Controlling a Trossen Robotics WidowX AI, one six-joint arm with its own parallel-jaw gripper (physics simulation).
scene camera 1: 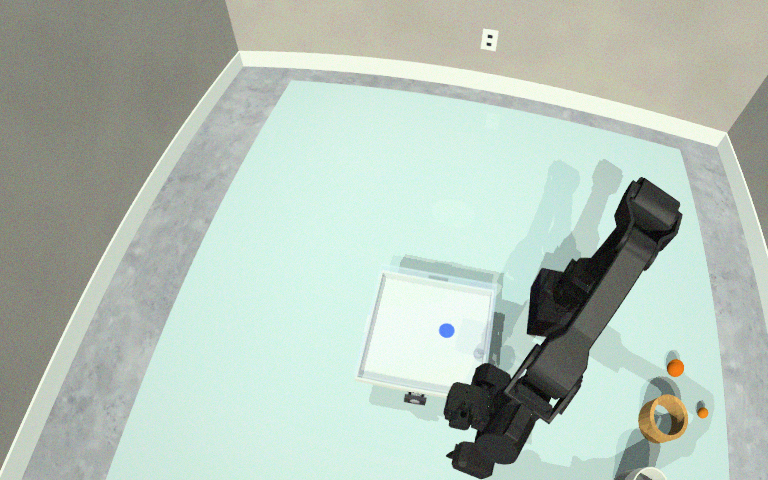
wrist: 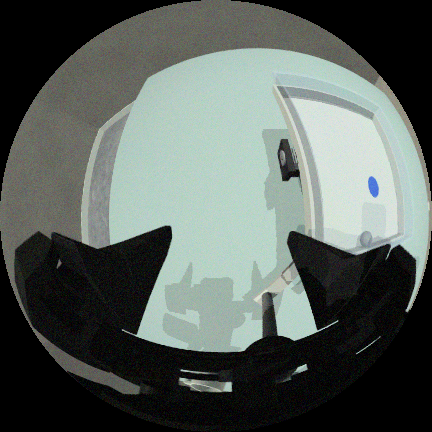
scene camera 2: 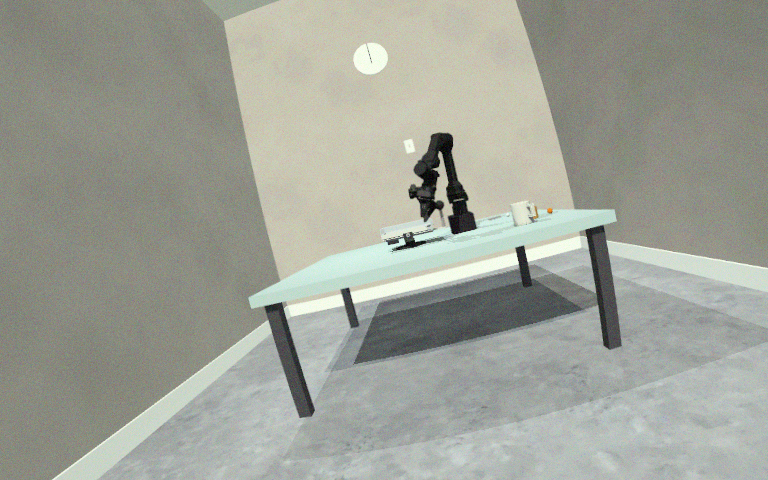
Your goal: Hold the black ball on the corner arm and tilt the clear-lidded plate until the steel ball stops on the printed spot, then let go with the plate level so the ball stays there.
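The clear-lidded white plate (scene camera 1: 407, 305) (scene camera 2: 406, 230) (wrist: 340, 145) stands on a low black mount. Its steel ball (scene camera 1: 478, 353) (wrist: 366, 238) lies by the right wall in scene camera 1, apart from the blue printed spot (scene camera 1: 446, 330) (wrist: 373, 186). A pale corner arm (wrist: 276, 287) carries a dark post with the black ball (scene camera 2: 439, 204) (wrist: 272, 344) on top. My gripper (scene camera 2: 425, 219) (wrist: 232, 235) is wide open and empty. The ball shows low between the fingers in the wrist view, not gripped, and beside the gripper in scene camera 2. In scene camera 1 my gripper hides the plate's near right corner.
A black block (scene camera 1: 415, 398) (wrist: 286, 159) is at the plate's front edge. To the right on the table (scene camera 2: 339, 263) are a wooden ring (scene camera 1: 646, 421), a larger orange ball (scene camera 1: 675, 367), a small orange ball (scene camera 1: 702, 413) and a white mug (scene camera 1: 649, 474) (scene camera 2: 521, 213).
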